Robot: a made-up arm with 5 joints.
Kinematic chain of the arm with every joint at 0, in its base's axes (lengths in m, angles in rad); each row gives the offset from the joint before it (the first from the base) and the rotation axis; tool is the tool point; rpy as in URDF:
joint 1: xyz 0.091 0 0.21 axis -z
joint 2: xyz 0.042 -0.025 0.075 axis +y
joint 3: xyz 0.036 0 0.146 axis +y
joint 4: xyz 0.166 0 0.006 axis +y
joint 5: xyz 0.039 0.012 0 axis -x
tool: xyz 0 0 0 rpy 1.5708 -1.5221 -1.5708
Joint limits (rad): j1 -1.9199..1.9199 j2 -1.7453..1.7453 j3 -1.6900..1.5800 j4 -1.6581..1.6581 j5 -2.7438..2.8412
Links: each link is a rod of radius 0.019 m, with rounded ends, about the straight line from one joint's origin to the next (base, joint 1, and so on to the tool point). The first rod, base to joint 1, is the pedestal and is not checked.
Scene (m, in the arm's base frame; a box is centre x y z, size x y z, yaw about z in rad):
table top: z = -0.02
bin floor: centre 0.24 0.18 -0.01 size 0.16 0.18 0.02 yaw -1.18
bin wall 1: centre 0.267 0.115 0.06 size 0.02 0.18 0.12 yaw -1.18
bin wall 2: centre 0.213 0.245 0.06 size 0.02 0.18 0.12 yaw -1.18
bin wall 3: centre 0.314 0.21 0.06 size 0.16 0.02 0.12 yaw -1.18
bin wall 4: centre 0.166 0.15 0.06 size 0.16 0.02 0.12 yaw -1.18
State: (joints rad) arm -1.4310 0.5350 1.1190 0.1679 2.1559
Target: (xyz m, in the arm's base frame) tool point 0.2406 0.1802 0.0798
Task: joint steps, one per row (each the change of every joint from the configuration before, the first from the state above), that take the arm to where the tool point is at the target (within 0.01 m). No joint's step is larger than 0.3 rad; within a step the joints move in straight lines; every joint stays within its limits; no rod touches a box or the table.
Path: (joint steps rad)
1: 0.2488 0.0534 -0.2783 -0.0371 0.0000
2: 0.2487 0.0533 -0.2782 -0.0371 0.0000
3: 0.0000 0.2388 -0.1725 -0.0433 0.0000
4: 0.0000 0.2387 -0.1724 -0.0433 0.0000
5: 0.0000 0.2387 -0.1725 -0.0433 0.0000

